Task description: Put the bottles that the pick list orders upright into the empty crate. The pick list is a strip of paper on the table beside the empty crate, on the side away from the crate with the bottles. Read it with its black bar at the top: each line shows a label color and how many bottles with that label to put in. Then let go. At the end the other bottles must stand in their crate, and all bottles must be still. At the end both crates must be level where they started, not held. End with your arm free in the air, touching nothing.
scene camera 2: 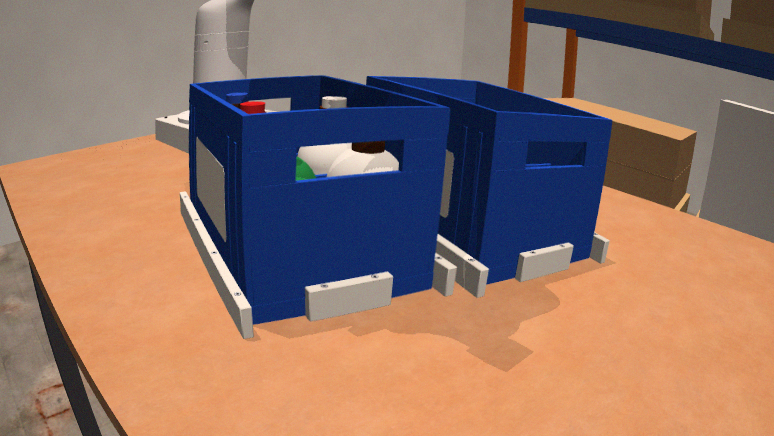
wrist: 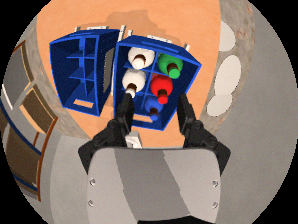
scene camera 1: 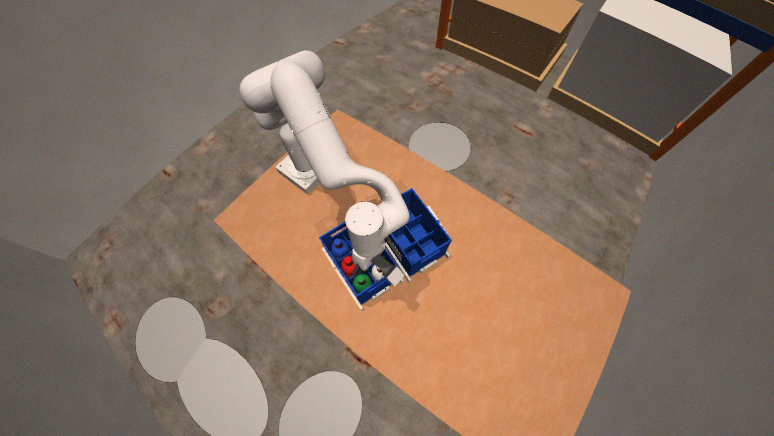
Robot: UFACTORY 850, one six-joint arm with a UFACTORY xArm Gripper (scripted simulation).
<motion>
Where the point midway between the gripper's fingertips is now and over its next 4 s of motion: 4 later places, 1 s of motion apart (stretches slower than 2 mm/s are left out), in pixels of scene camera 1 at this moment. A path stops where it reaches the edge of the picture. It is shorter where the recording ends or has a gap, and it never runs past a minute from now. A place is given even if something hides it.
My gripper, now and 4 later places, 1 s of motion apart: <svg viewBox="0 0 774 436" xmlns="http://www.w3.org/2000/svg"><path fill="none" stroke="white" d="M371 263L380 261L381 263L381 266L381 267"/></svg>
</motion>
